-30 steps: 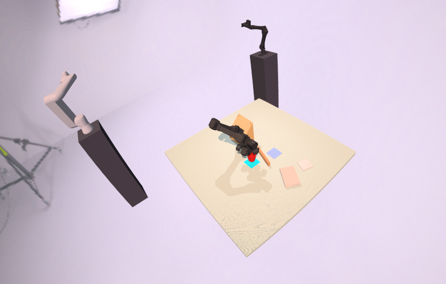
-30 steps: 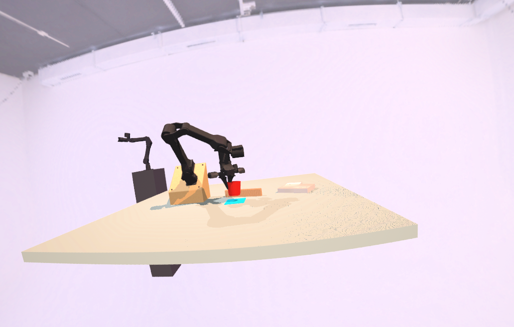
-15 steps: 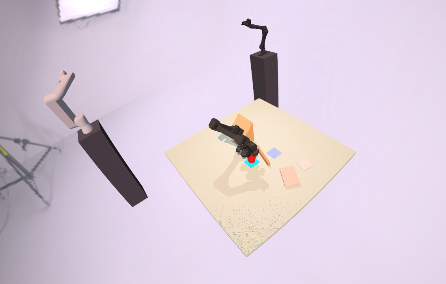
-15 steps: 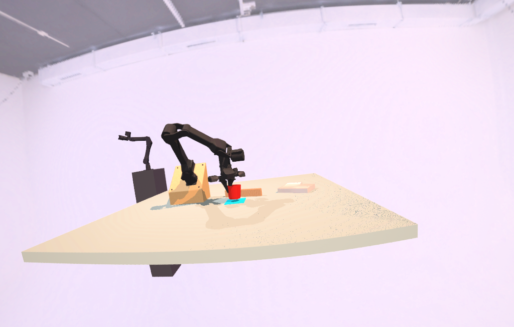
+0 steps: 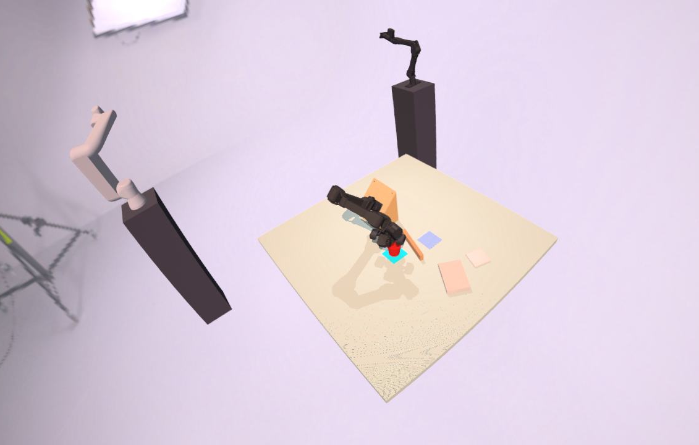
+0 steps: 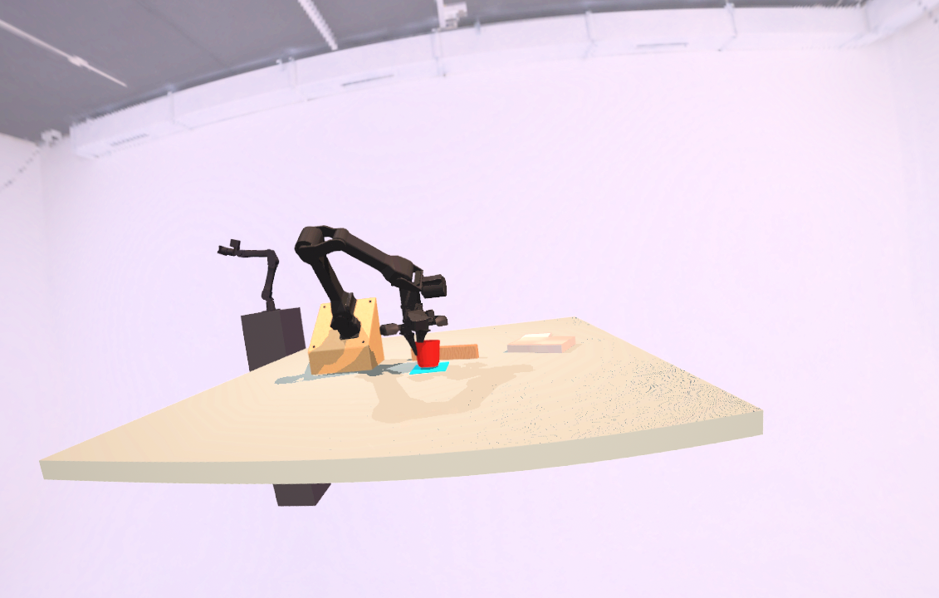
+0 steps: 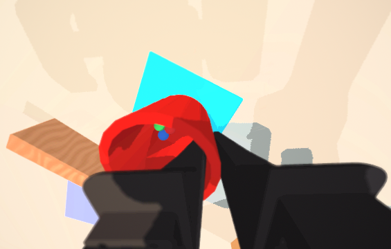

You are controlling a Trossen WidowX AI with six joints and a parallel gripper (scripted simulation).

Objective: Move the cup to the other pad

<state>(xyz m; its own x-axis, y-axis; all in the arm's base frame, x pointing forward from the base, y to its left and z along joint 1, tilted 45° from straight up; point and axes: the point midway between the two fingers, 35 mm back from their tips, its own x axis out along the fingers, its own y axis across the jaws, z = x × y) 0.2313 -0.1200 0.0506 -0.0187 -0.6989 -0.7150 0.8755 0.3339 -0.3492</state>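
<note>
The red cup is 3 cm ahead of my gripper tip and 1 cm to the left of it. Also, from my gripper tip: cyan pad: 3 cm ahead, 2 cm to the left, 5 cm below; orange wooden bar: 6 cm ahead, 12 cm to the left, 3 cm below.
</note>
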